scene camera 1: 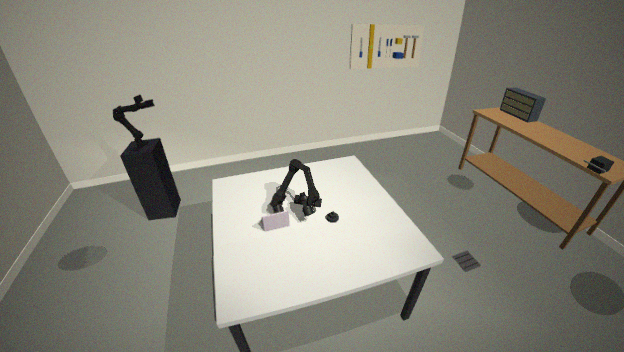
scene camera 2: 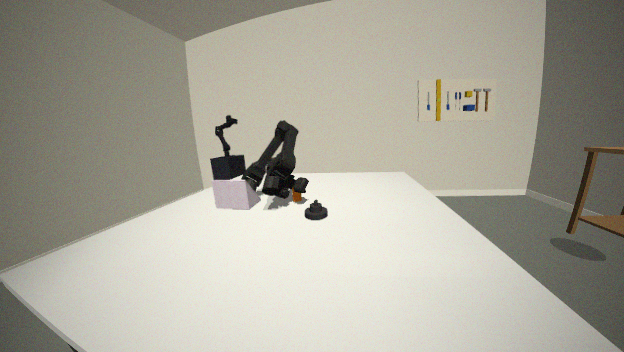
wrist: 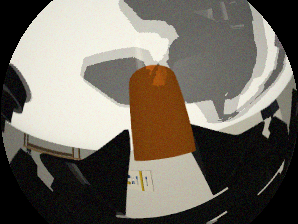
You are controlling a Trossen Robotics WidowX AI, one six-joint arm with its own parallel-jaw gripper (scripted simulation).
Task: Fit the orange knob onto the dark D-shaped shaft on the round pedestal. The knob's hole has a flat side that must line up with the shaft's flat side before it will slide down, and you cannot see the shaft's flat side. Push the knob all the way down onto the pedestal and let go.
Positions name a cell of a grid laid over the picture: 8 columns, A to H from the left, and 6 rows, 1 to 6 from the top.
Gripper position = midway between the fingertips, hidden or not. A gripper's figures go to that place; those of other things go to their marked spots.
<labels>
My gripper (wrist: E4): 10 cm from the lens. An orange knob (wrist: E4): 5 cm from the lens.
</labels>
